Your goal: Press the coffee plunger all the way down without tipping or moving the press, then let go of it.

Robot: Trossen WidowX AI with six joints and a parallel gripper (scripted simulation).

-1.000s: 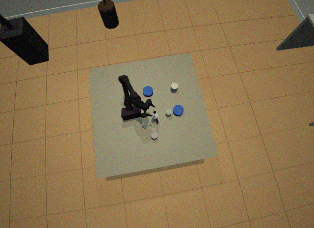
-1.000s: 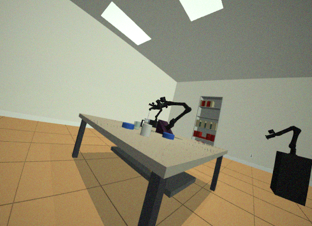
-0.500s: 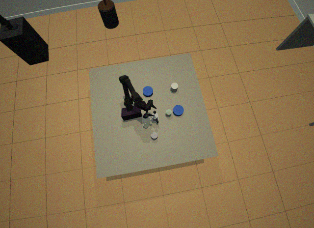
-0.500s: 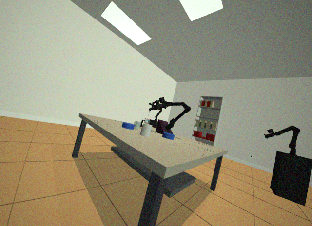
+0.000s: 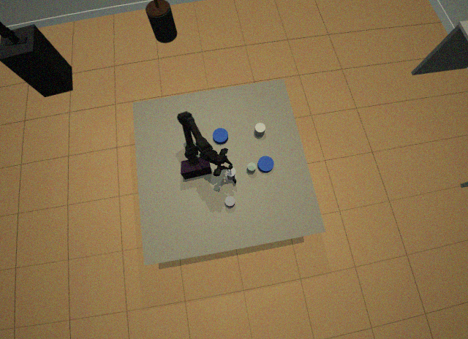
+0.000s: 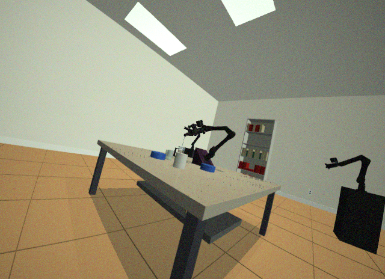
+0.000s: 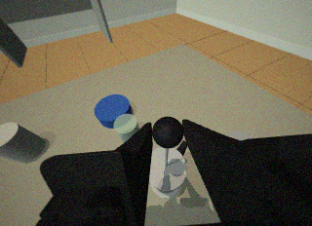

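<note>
Now: the coffee plunger 1 cm behind my gripper tip and 7 cm below it. Round my gripper tip: coffee press: 1 cm to the right, 13 cm below; white cup: 30 cm ahead, 30 cm to the left, 21 cm below.
</note>
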